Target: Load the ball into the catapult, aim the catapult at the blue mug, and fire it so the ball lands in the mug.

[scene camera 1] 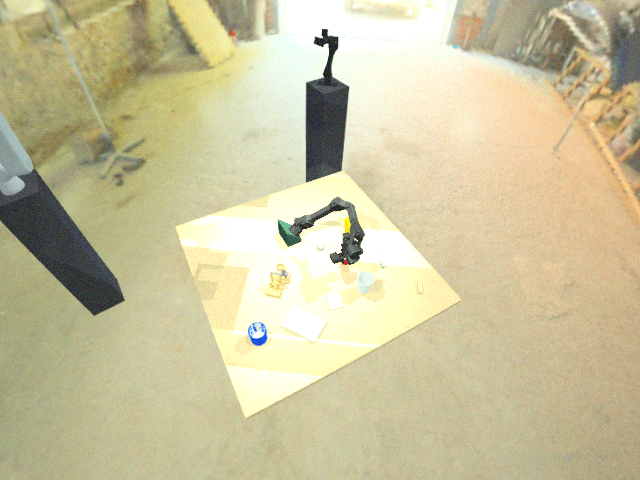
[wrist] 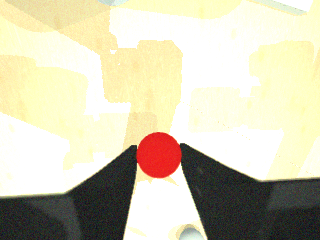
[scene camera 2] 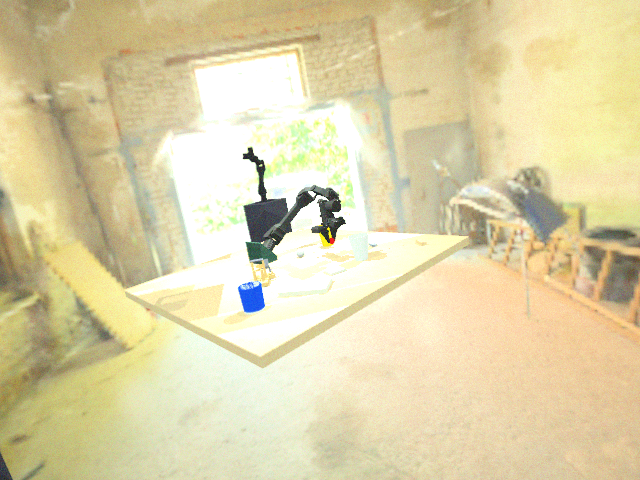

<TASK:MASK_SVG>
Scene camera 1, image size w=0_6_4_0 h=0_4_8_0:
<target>white slab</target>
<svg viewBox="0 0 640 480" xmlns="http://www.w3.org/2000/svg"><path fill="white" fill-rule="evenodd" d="M293 306L281 326L315 343L326 321Z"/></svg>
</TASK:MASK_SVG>
